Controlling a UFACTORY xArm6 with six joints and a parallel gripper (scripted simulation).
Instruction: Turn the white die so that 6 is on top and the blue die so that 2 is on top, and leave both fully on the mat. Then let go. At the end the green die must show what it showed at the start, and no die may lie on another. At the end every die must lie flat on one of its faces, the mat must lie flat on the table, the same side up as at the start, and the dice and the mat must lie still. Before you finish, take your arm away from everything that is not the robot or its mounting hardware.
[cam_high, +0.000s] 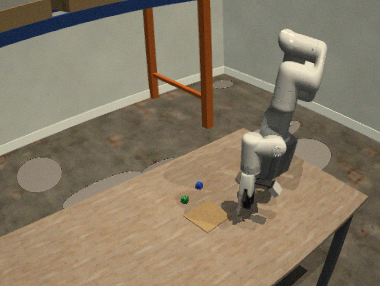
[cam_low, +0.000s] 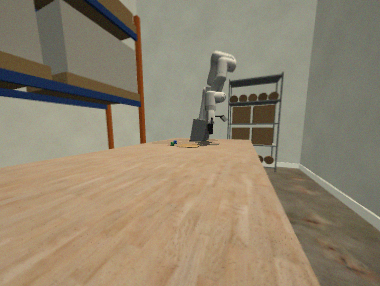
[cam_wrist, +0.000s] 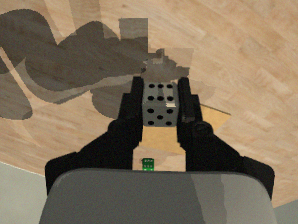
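My hand is 8 cm short of the tan mat, 14 cm to the left of it and 10 cm above it. The rest, counted from my hand: blue die (4 cm behind, 29 cm to the right, 9 cm below); green die (7 cm ahead, 27 cm to the right, 9 cm below); white die (1 cm below).
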